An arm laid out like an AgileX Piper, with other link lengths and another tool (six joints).
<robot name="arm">
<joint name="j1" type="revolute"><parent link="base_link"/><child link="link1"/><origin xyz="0 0 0.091" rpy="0 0 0"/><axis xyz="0 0 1"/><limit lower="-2.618" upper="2.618"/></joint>
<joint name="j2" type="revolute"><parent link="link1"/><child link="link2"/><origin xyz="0 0 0" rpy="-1.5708 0 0"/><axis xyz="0 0 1"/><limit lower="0" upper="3.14"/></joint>
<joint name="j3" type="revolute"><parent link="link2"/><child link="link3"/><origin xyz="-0.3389 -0.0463 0" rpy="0 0 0"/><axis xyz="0 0 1"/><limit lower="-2.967" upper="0"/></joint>
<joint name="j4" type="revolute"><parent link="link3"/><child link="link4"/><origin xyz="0.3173 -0.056 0" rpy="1.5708 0 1.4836"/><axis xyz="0 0 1"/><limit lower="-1.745" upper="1.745"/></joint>
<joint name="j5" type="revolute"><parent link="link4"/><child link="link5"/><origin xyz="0 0 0" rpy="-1.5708 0 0"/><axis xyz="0 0 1"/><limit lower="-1.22" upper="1.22"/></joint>
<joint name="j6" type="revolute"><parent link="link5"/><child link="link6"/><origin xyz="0 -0.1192 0" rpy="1.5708 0 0"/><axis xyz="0 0 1"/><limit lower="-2.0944" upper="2.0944"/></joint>
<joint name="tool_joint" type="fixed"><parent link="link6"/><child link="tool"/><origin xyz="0.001 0.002 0.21" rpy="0 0.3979 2.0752"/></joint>
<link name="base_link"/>
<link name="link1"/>
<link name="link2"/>
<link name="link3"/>
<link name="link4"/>
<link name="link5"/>
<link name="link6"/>
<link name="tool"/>
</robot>
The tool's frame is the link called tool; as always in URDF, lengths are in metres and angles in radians.
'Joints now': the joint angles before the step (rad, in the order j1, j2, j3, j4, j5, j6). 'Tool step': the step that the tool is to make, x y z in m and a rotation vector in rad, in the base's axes. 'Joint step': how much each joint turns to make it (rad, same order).
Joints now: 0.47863, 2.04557, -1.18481, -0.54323, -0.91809, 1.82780
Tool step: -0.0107, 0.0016, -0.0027, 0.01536, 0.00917, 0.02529
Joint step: -0.00170, -0.00262, 0.02445, -0.01832, -0.03430, 0.02002
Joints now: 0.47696, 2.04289, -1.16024, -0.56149, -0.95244, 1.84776
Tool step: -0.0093, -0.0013, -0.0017, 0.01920, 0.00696, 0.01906
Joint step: -0.00449, -0.00270, 0.02734, -0.01084, -0.03956, 0.01388
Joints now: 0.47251, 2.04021, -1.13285, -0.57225, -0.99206, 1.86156
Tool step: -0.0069, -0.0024, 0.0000, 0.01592, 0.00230, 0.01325
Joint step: -0.00556, -0.00338, 0.02224, -0.00799, -0.03318, 0.00826
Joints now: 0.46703, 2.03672, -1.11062, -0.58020, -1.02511, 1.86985
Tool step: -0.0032, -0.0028, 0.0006, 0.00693, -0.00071, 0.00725
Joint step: -0.00693, -0.00331, 0.01199, -0.00945, -0.01798, 0.00543
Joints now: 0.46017, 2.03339, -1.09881, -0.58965, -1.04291, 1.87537
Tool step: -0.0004, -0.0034, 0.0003, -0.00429, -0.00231, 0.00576
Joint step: -0.01100, -0.00407, 0.00300, -0.01964, -0.00348, 0.00769
